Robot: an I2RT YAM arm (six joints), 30 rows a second.
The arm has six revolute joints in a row. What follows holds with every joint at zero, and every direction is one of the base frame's. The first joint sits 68 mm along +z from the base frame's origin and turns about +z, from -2.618 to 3.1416 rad. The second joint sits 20 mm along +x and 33.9 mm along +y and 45.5 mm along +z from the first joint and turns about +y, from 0 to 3.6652 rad. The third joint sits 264 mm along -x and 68.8 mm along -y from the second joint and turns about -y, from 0 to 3.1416 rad. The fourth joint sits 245 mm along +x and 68.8 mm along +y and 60 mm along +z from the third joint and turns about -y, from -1.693 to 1.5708 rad. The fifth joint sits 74 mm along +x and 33.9 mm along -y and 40.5 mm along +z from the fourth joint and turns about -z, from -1.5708 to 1.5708 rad. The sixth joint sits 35.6 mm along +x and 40.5 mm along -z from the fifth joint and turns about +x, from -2.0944 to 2.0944 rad. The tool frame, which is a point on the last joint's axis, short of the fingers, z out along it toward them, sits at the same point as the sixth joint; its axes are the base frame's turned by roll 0, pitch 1.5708 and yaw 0 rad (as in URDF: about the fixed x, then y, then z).
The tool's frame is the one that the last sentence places.
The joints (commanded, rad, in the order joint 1, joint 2, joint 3, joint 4, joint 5, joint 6), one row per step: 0.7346, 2.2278, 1.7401, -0.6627, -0.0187, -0.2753; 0.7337, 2.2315, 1.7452, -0.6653, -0.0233, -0.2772; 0.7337, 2.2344, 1.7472, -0.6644, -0.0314, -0.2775; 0.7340, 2.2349, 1.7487, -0.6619, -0.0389, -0.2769; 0.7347, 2.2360, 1.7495, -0.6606, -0.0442, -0.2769; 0.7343, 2.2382, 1.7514, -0.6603, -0.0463, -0.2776; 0.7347, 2.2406, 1.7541, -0.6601, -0.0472, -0.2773; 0.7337, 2.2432, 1.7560, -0.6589, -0.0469, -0.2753; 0.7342, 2.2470, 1.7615, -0.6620, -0.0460, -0.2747; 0.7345, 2.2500, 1.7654, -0.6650, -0.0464, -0.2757; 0.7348, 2.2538, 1.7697, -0.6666, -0.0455, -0.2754; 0.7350, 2.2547, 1.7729, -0.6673, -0.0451, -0.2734; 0.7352, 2.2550, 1.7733, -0.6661, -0.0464, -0.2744; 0.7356, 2.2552, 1.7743, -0.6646, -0.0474, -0.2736; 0.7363, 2.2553, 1.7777, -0.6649, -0.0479, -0.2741; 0.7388, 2.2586, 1.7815, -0.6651, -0.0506, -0.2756; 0.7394, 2.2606, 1.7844, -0.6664, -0.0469, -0.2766; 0.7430, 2.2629, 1.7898, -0.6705, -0.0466, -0.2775; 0.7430, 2.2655, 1.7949, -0.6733, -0.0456, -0.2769; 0.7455, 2.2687, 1.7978, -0.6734, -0.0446, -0.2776
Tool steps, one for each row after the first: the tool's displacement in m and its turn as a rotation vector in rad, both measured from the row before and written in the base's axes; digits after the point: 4 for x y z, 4 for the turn. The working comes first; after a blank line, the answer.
Tool pose at each row, in the base's axes (x y z in m, rotation vector in rad; the steps are taken from these numbers as rounded here): 0.3487, 0.3159, 0.1607, -1.3265, 2.3885, 0.1576; 0.3494, 0.3162, 0.1604, -1.3297, 2.3887, 0.1626; 0.3497, 0.3168, 0.1597, -1.3327, 2.3884, 0.1734; 0.3498, 0.3174, 0.1600, -1.3331, 2.3855, 0.1846; 0.3496, 0.3180, 0.1598, -1.3353, 2.3840, 0.1922; 0.3500, 0.3182, 0.1594, -1.3363, 2.3837, 0.1947; 0.3503, 0.3187, 0.1591, -1.3365, 2.3832, 0.1962; 0.3510, 0.3188, 0.1585, -1.3326, 2.3848, 0.1962; 0.3515, 0.3194, 0.1583, -1.3328, 2.3862, 0.1950; 0.3517, 0.3198, 0.1579, -1.3355, 2.3871, 0.1948; 0.3521, 0.3204, 0.1573, -1.3357, 2.3882, 0.1934; 0.3524, 0.3208, 0.1578, -1.3327, 2.3881, 0.1939; 0.3525, 0.3210, 0.1578, -1.3340, 2.3860, 0.1958; 0.3526, 0.3214, 0.1581, -1.3328, 2.3843, 0.1981; 0.3527, 0.3220, 0.1590, -1.3330, 2.3809, 0.1995; 0.3524, 0.3234, 0.1586, -1.3386, 2.3779, 0.2035; 0.3526, 0.3238, 0.1585, -1.3394, 2.3773, 0.1984; 0.3519, 0.3255, 0.1588, -1.3452, 2.3753, 0.1985; 0.3523, 0.3259, 0.1590, -1.3443, 2.3760, 0.1972; 0.3520, 0.3271, 0.1583, -1.3480, 2.3743, 0.1963

0.0007, 0.0003, -0.0003, 0.0018, 0.0031, 0.0027; 0.0003, 0.0006, -0.0007, 0.0054, 0.0049, 0.0036; 0.0001, 0.0006, 0.0003, 0.0076, 0.0022, 0.0027; -0.0002, 0.0006, -0.0002, 0.0043, 0.0025, 0.0030; 0.0004, 0.0002, -0.0004, 0.0012, 0.0011, 0.0011; 0.0003, 0.0005, -0.0003, 0.0010, 0.0003, 0.0005; 0.0007, 0.0001, -0.0006, 0.0007, 0.0000, -0.0030; 0.0005, 0.0006, -0.0002, -0.0013, 0.0007, -0.0005; 0.0002, 0.0004, -0.0004, -0.0014, 0.0015, 0.0014; 0.0004, 0.0006, -0.0006, -0.0013, 0.0004, -0.0004; 0.0003, 0.0004, 0.0005, 0.0014, -0.0008, -0.0018; 0.0001, 0.0002, 0.0000, 0.0015, -0.0005, 0.0017; 0.0001, 0.0004, 0.0003, 0.0025, -0.0008, 0.0001; 0.0001, 0.0006, 0.0009, 0.0021, -0.0021, 0.0013; -0.0003, 0.0014, -0.0004, 0.0016, 0.0010, 0.0050; 0.0002, 0.0004, -0.0001, -0.0030, -0.0023, -0.0001; -0.0007, 0.0017, 0.0003, -0.0011, 0.0003, 0.0043; 0.0004, 0.0004, 0.0002, -0.0007, -0.0002, -0.0010; -0.0003, 0.0012, -0.0007, -0.0011, -0.0005, 0.0027
